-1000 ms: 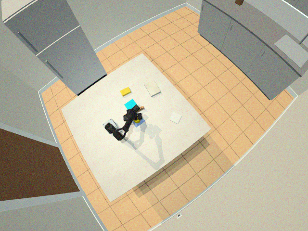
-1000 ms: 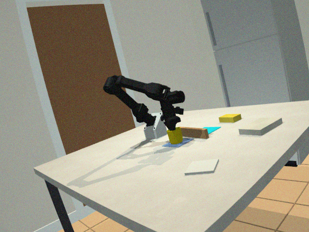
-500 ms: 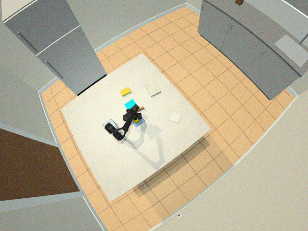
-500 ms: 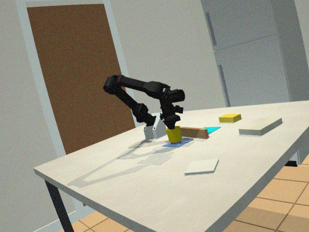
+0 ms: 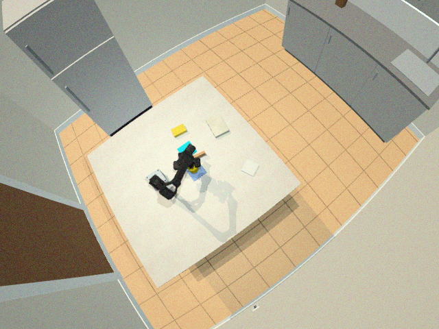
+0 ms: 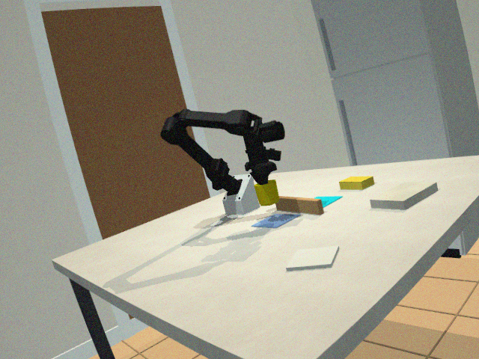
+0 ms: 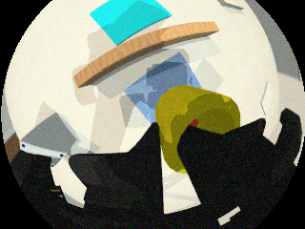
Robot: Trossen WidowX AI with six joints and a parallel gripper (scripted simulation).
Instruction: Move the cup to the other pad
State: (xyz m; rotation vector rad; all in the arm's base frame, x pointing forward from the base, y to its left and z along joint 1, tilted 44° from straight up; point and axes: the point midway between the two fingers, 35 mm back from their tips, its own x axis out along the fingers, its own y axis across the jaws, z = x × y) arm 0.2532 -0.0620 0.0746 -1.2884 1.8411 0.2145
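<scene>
Now: gripper tip 8 cm short of the cyan pad, 17 cm to the right of it and 10 cm above it. The rest, counted from my gripper tip: yellow cup (2 cm ahead, 2 cm to the right); wooden bar (5 cm ahead, 8 cm to the left, 8 cm below); blue pad (3 cm ahead, 2 cm to the right, 10 cm below).
</scene>
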